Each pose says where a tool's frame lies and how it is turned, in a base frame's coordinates. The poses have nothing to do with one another.
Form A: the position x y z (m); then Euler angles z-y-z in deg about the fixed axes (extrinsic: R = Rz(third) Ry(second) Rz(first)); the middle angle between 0 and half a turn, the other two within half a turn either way.
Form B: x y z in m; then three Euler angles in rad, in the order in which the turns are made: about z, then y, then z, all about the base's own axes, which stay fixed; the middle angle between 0 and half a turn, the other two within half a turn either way. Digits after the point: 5 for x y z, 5 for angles.
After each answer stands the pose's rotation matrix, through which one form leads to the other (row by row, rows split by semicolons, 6 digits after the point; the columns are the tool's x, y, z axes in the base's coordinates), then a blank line. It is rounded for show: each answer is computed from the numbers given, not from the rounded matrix.
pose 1, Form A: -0.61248, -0.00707, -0.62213, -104.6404, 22.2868, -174.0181
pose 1, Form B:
-0.61248, -0.00707, -0.62213, -1.82632, 0.38898, -3.03719
0.131766 -0.916719 -0.377178; 0.986635 0.158077 -0.039523; 0.095854 -0.366929 0.925297

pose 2, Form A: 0.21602, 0.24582, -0.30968, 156.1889, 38.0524, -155.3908
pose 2, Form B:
0.21602, 0.24582, -0.30968, 2.72601, 0.66414, -2.71208
0.823106 -0.091947 -0.560395; -0.067050 0.964168 -0.256678; 0.563916 0.248847 0.787447

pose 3, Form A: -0.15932, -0.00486, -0.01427, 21.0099, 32.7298, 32.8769
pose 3, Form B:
-0.15932, -0.00486, -0.01427, 0.36669, 0.57124, 0.57381
0.464906 -0.760047 0.454082; 0.727398 0.620283 0.293499; -0.504733 0.193849 0.841230

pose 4, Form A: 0.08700, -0.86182, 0.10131, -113.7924, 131.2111, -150.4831
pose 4, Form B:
0.08700, -0.86182, 0.10131, -1.98605, 2.29007, -2.62643
-0.682102 0.325841 -0.654648; 0.665305 0.648073 -0.370637; 0.303491 -0.688353 -0.658835

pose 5, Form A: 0.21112, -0.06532, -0.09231, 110.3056, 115.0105, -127.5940
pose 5, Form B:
0.21112, -0.06532, -0.09231, 1.92520, 2.00731, -2.22694
0.653606 -0.516864 -0.552857; -0.688402 -0.102468 -0.718055; 0.314487 0.849913 -0.422784

